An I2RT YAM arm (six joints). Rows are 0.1 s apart.
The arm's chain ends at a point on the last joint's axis. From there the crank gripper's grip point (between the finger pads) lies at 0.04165 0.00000 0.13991 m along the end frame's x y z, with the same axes.
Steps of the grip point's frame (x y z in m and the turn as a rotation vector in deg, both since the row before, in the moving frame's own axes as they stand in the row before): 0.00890, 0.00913, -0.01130, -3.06, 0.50, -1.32; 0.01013, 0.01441, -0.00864, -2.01, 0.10, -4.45; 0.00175, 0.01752, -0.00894, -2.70, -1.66, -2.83; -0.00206, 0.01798, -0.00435, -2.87, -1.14, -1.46; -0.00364, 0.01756, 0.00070, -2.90, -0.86, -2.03; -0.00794, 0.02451, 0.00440, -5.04, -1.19, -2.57; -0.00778, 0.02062, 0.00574, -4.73, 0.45, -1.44
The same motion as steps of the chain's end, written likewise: 0.00761, 0.00264, -0.01076, -3.06, 0.50, -1.32; 0.00982, 0.01275, -0.00854, -2.01, 0.10, -4.45; 0.00571, 0.01286, -0.00998, -2.70, -1.66, -2.83; 0.00065, 0.01198, -0.00500, -2.87, -1.14, -1.46; -0.00164, 0.01190, 0.00023, -2.90, -0.86, -2.03; -0.00526, 0.01399, 0.00403, -5.04, -1.19, -2.57; -0.00901, 0.01016, 0.00650, -4.73, 0.45, -1.44
